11 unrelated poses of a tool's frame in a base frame.
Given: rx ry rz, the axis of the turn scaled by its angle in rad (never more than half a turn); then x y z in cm.
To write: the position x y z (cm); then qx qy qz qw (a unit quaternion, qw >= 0). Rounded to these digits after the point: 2 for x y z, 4 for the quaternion.
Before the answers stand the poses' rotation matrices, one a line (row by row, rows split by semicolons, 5 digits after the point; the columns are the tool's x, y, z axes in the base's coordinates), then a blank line. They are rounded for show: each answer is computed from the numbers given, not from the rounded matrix.
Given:
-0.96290 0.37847 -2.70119 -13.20 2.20 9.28
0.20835 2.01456 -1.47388 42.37 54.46 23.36
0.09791 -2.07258 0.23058 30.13 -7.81 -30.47
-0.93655 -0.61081 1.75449 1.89 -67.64 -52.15
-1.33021 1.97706 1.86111 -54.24 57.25 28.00
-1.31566 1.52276 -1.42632 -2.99 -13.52 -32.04
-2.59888 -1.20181 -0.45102 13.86 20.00 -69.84
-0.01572 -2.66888 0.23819 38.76 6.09 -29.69
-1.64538 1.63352 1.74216 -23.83 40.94 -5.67
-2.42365 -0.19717 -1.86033 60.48 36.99 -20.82
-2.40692 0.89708 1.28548 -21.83 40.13 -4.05
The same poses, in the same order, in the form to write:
-0.75094 0.14440 0.64439; -0.31594 -0.93544 -0.15855; 0.57989 -0.32265 0.74808
-0.79154 0.47055 0.38992; -0.22918 0.36291 -0.90320; -0.56651 -0.80429 -0.17941
-0.49087 -0.16559 -0.85535; 0.02645 0.97849 -0.20461; 0.87083 -0.12306 -0.47593
-0.18640 -0.53947 -0.82111; 0.93276 -0.35966 0.02455; -0.30857 -0.76132 0.57024
-0.60728 -0.64583 -0.46273; -0.50087 -0.14089 0.85398; -0.61672 0.75037 -0.23791
-0.27410 -0.22503 0.93501; -0.94771 -0.10205 -0.30238; 0.16346 -0.96899 -0.18529
0.61353 0.77000 0.17516; 0.69513 -0.63186 0.34285; 0.37468 -0.08859 -0.92291
-0.89507 -0.02855 -0.44501; 0.05070 0.98496 -0.16518; 0.44303 -0.17041 -0.88016
-0.33657 -0.77349 -0.53706; -0.48621 -0.34568 0.80256; -0.80643 0.53124 -0.25974
0.25449 0.15031 0.95532; 0.05328 -0.98853 0.14134; 0.96561 0.01493 -0.25958
0.41508 -0.63302 -0.65345; -0.39495 -0.77241 0.49739; -0.81959 0.05162 -0.57062

-13.20 2.20 9.28 -0.3303 0.1298 -0.9266 0.1242
42.37 54.46 23.36 0.0790 0.7638 -0.5588 0.3130
30.13 -7.81 -30.47 0.0405 -0.8581 0.0955 0.5029
1.89 -67.64 -52.15 -0.3883 -0.2532 0.7274 0.5060
-54.24 57.25 28.00 -0.4392 0.6527 0.6145 0.0590
-2.99 -13.52 -32.04 -0.5033 0.5825 -0.5456 0.3311
13.86 20.00 -69.84 -0.8900 -0.4116 -0.1545 0.1212
38.76 6.09 -29.69 -0.0057 -0.9696 0.0865 0.2290
-23.83 40.94 -5.67 -0.5632 0.5592 0.5963 0.1204
60.48 36.99 -20.82 -0.7910 -0.0643 -0.6071 0.0400
-21.83 40.13 -4.05 -0.8304 0.3095 0.4435 0.1342

